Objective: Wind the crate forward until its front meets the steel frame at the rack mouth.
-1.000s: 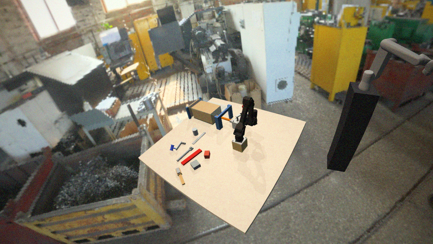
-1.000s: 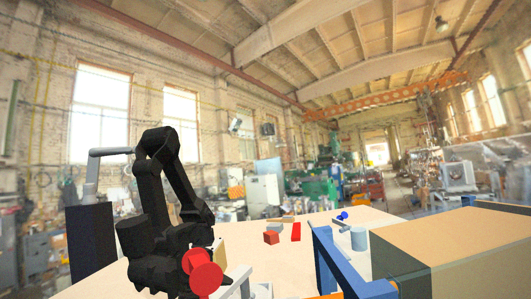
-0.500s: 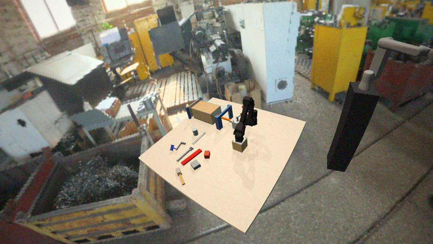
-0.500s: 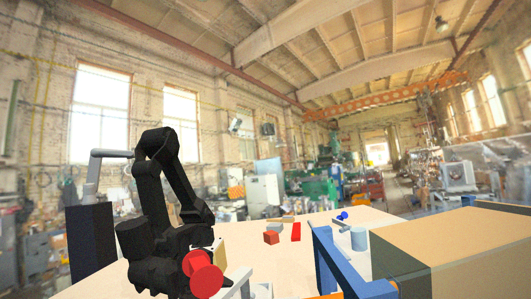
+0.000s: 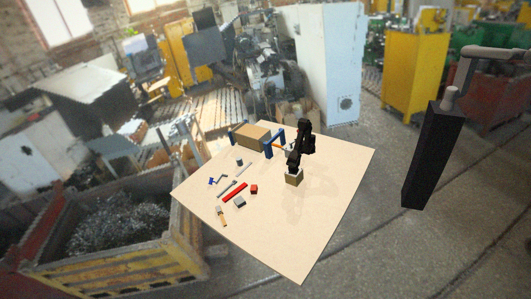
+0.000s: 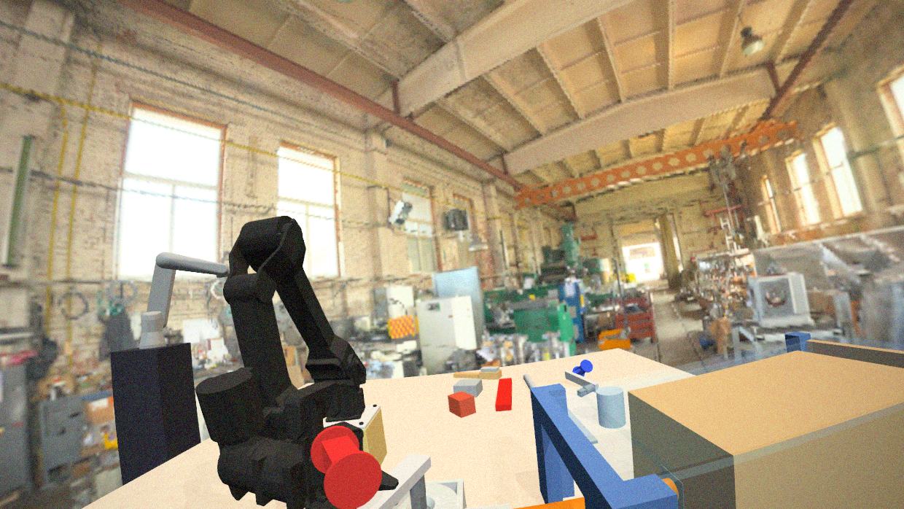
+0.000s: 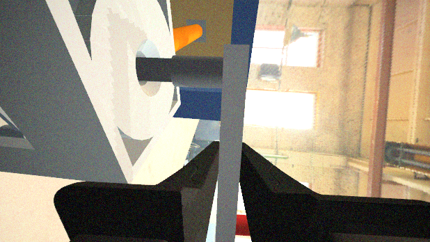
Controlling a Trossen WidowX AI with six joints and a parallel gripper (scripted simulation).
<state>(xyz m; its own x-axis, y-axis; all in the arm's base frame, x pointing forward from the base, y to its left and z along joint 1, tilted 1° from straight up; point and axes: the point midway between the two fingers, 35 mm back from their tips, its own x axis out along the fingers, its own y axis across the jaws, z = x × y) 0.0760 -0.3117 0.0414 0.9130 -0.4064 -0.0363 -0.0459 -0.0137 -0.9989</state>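
Now: gripper tip 2 cm past the red-knobbed winch handle, 1 cm to the left of it and 1 cm below it. From my gripper tip the other things lie so: red knob 4 cm to the right, 4 cm above, 3 cm behind; then blue steel frame 17 cm ahead, 3 cm below, 1 cm to the left; then grey winch 10 cm below, 4 cm to the left.
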